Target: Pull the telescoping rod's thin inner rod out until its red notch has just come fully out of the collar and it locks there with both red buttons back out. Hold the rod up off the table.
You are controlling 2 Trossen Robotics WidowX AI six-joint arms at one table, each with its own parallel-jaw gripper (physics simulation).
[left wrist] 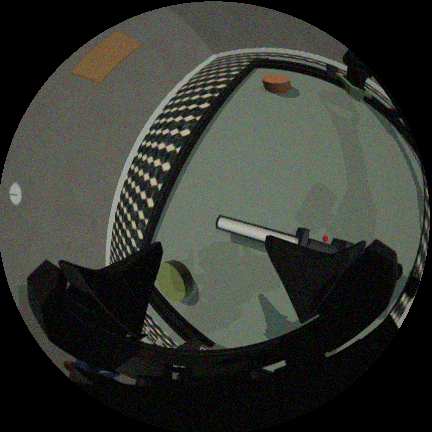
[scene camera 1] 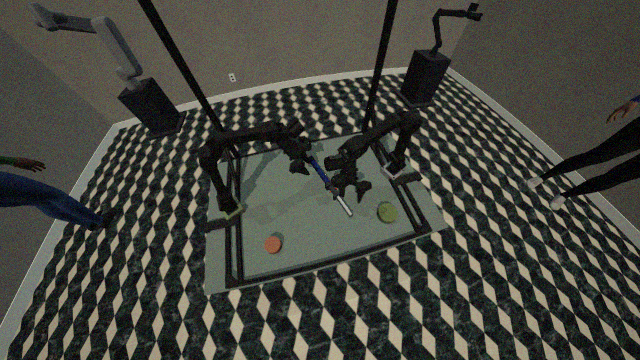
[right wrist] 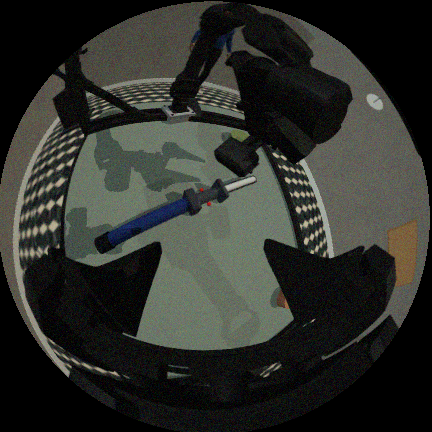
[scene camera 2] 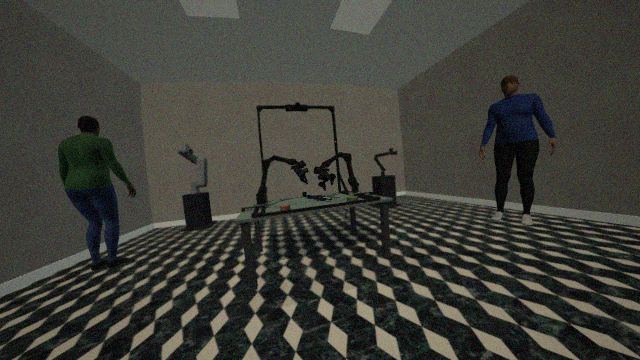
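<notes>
The telescoping rod lies flat on the table. Its blue outer tube has a black end cap, and its dark collar shows two red buttons. The thin white inner rod sticks out of the collar; no red notch can be made out on it. My left gripper is open and empty above the inner rod's side of the rod. My right gripper is open and empty above the table near the blue tube. Its fingers hide part of the scene.
An orange disc lies near the table's front left in scene camera 1. A green disc lies to the right of the inner rod's tip. Dark frame bars edge the table. The two grippers hang close together.
</notes>
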